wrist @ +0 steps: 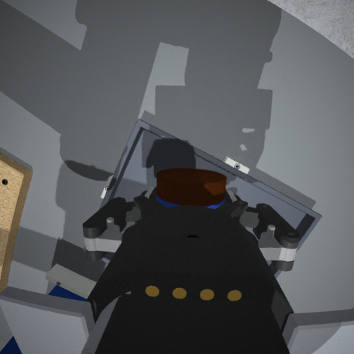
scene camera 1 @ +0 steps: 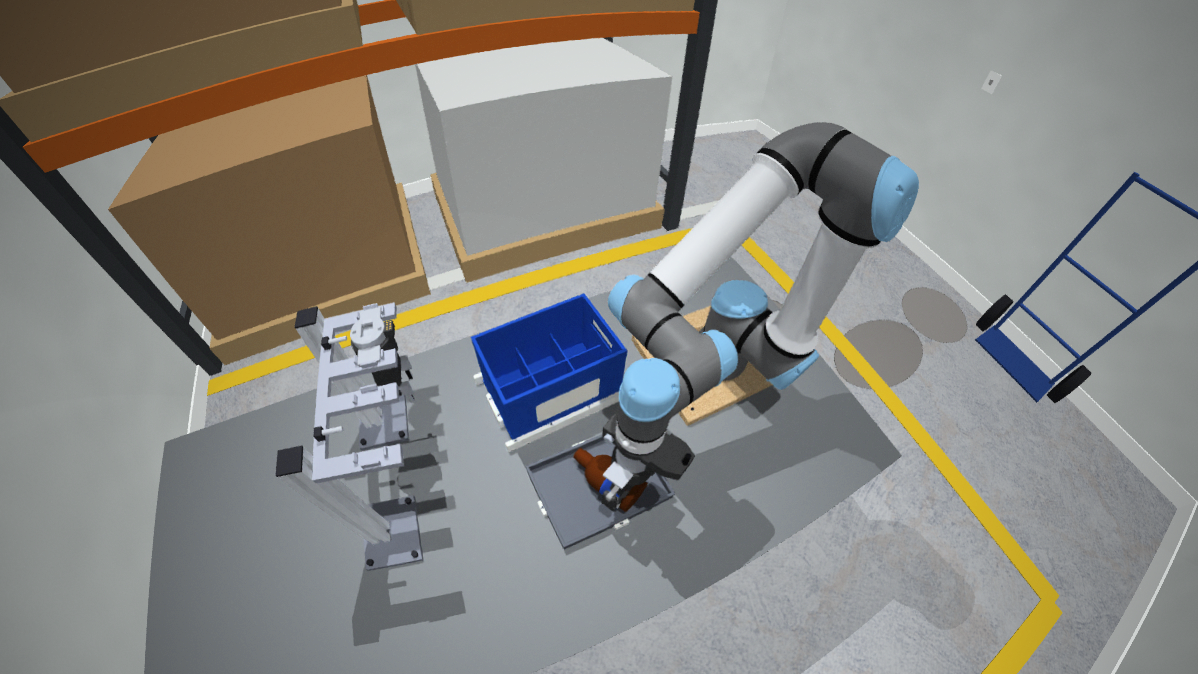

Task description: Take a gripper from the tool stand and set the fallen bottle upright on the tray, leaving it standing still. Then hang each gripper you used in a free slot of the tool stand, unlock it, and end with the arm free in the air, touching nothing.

brown bottle: wrist; scene camera 1
same spot on brown bottle: [wrist: 177, 186] = [scene camera 1: 640, 485]
